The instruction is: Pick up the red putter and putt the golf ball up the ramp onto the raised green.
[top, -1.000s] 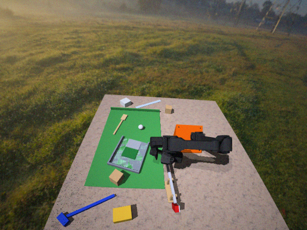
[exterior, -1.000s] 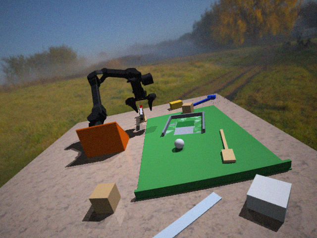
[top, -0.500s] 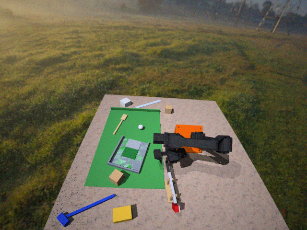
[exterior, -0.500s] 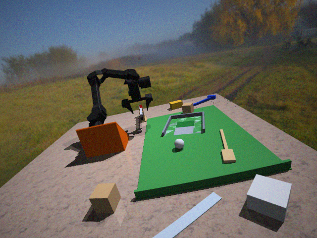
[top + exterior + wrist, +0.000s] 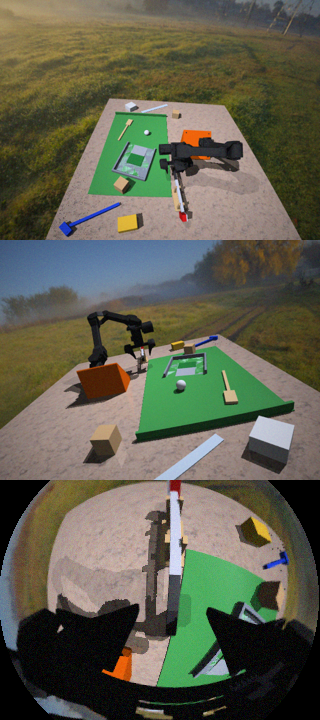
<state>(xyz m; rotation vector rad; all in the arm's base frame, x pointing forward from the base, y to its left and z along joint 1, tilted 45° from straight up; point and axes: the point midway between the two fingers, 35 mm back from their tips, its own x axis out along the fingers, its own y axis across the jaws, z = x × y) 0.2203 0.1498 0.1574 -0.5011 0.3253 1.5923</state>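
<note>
The red putter is 11 cm to the left of my gripper tip, 2 cm behind it and 1 cm below it. Round my gripper tip: yellow block (26 cm to the left, 24 cm ahead, 4 cm below); grey frame (25 cm ahead, 10 cm to the right, 6 cm below); tan stand (13 cm to the left, 3 cm below, 2 cm behind).
</note>
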